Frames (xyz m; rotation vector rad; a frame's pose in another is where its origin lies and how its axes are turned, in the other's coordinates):
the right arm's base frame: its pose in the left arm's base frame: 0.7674 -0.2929 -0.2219 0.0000 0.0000 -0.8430
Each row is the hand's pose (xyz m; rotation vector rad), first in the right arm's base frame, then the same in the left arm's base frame.
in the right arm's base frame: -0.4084 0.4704 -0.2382 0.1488 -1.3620 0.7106
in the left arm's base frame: 0.8469 0.3250 -0.4601 -0.4107 -1.2703 -0.0006
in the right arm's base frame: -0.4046 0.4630 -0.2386 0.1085 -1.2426 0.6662
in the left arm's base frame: 0.8439 0.3172 -0.4605 -0.4006 -1.1529 -0.0678
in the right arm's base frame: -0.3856 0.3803 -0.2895 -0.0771 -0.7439 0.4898
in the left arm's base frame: 0.7948 0.2480 -0.5114 -0.3724 -0.6432 -0.3141
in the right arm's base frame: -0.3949 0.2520 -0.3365 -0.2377 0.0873 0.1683
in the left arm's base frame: 0.6929 0.1696 -0.5584 -0.1844 0.1801 -0.6701
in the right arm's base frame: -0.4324 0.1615 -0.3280 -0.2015 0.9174 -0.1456
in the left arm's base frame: 0.6003 0.1374 -0.5499 0.1990 0.9556 -0.9234
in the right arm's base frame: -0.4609 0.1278 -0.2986 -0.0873 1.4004 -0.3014
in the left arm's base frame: 0.5562 0.1362 -0.5205 0.5174 1.3778 -0.9941
